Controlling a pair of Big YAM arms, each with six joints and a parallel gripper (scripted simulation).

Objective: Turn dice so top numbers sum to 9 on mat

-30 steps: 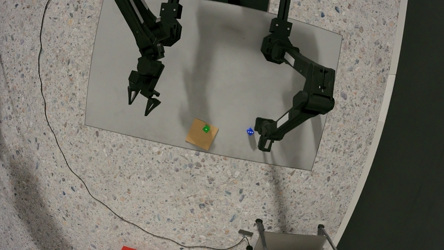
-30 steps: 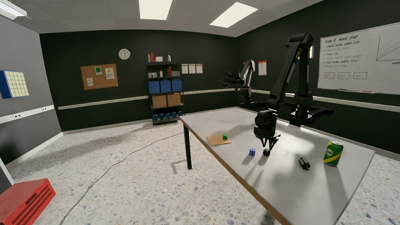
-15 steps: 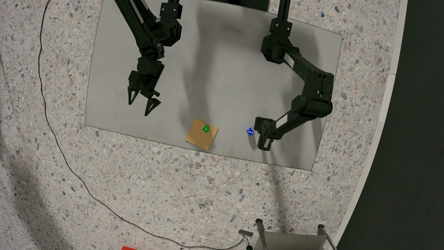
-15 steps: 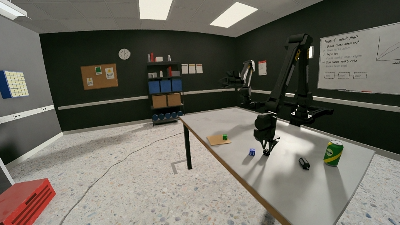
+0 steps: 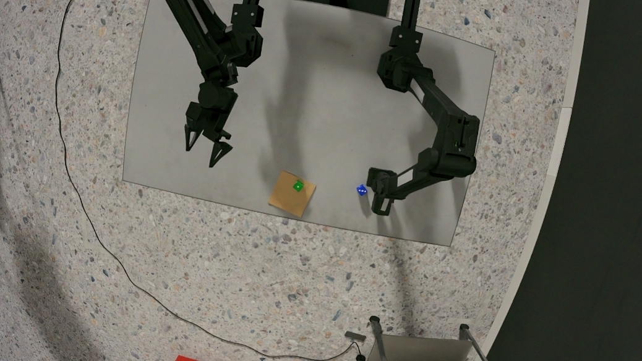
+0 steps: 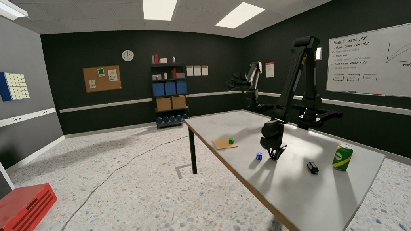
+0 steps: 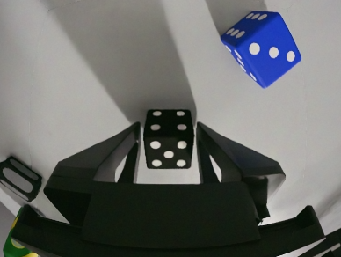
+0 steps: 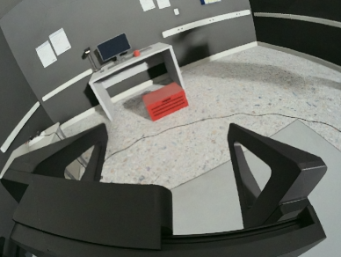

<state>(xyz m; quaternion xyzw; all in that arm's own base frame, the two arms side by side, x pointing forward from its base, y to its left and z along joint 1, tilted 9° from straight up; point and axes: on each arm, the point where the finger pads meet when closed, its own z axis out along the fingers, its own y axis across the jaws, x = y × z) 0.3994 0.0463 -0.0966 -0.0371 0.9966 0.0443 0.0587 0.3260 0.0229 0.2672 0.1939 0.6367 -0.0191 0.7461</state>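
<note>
My left hand is right at the black die. Round my left hand: blue die: 70 mm ahead, 50 mm to the right; brown square mat: 310 mm to the right, 130 mm ahead, 10 mm below; green die: 290 mm to the right, 90 mm ahead, 10 mm above.
</note>
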